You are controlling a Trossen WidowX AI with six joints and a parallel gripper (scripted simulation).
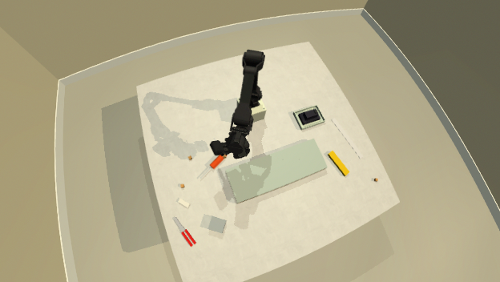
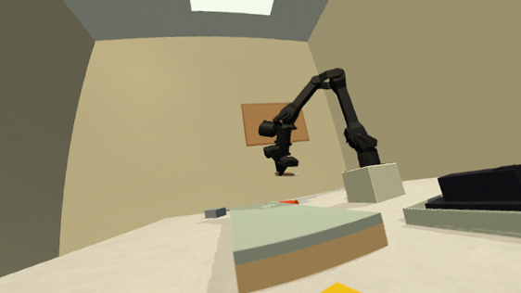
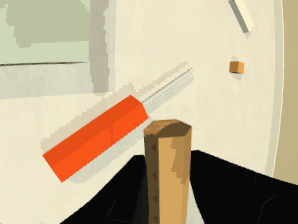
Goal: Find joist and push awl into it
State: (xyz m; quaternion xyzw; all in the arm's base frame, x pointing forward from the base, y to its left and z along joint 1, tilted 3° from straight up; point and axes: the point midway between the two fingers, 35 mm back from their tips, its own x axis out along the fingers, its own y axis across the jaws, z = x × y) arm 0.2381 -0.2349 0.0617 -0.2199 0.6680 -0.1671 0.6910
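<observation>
Now: gripper tip 60 mm past the brown stick. Round my gripper tip: white block 120 mm ahead, 270 mm to the right, 140 mm below; orange-handled tool 90 mm to the right, 130 mm below; grey block 290 mm ahead, 150 mm to the right, 130 mm below.
</observation>
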